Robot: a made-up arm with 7 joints. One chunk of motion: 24 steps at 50 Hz.
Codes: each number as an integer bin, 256 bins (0 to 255) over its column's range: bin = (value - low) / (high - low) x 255, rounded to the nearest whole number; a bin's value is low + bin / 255 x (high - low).
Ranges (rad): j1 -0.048..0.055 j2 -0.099..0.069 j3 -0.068..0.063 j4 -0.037..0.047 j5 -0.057..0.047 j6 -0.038..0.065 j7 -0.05..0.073
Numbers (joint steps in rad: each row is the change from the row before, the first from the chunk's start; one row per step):
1: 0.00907 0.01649 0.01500 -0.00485 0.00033 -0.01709 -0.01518
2: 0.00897 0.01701 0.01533 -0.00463 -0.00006 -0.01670 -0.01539
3: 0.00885 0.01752 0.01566 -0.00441 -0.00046 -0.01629 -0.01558
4: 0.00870 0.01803 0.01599 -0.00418 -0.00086 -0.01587 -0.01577
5: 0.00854 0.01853 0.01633 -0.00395 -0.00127 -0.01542 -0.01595
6: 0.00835 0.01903 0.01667 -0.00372 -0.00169 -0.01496 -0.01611
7: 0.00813 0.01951 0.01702 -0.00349 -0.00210 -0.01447 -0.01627
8: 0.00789 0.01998 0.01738 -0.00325 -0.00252 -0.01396 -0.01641
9: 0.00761 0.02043 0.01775 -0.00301 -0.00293 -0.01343 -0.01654
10: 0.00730 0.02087 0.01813 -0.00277 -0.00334 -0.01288 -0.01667
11: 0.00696 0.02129 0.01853 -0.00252 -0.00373 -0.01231 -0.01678
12: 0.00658 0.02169 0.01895 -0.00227 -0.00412 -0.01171 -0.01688
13: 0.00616 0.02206 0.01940 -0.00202 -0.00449 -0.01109 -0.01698
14: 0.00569 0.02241 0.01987 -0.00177 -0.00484 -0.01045 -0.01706
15: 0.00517 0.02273 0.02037 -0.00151 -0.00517 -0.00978 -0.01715
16: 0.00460 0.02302 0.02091 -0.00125 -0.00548 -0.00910 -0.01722
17: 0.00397 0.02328 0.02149 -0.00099 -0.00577 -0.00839 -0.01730
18: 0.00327 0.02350 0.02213 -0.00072 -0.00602 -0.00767 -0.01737
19: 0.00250 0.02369 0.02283 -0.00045 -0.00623 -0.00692 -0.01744
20: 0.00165 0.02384 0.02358 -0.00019 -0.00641 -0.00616 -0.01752
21: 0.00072 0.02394 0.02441 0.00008 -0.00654 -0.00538 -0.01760
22: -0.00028 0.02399 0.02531 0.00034 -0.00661 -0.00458 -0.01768
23: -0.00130 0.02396 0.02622 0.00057 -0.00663 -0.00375 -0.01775
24: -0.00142 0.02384 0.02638 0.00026 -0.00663 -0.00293 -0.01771
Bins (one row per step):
1: 141 175 162 98 141 52 72
2: 141 176 162 98 140 53 72
3: 141 177 163 99 139 54 71
4: 140 178 163 100 138 55 71
5: 140 178 164 100 137 56 71
6: 140 179 165 101 136 57 70
7: 139 180 165 102 135 58 70
8: 138 181 166 102 134 60 70
9: 138 181 167 103 133 61 69
10: 137 182 168 104 132 62 69
11: 136 183 168 105 131 64 69
12: 135 183 169 105 130 65 69
13: 134 184 170 106 129 67 68
14: 133 184 171 107 128 68 68
15: 132 185 172 108 127 70 68
16: 130 185 173 109 126 72 68
17: 129 186 174 109 126 73 68
18: 127 186 175 110 125 75 68
19: 125 186 177 111 124 77 68
20: 123 186 178 112 124 79 67
21: 121 187 180 113 124 81 67
22: 118 187 182 113 124 83 67
23: 116 187 183 114 124 85 67
24: 115 186 184 113 124 87 67

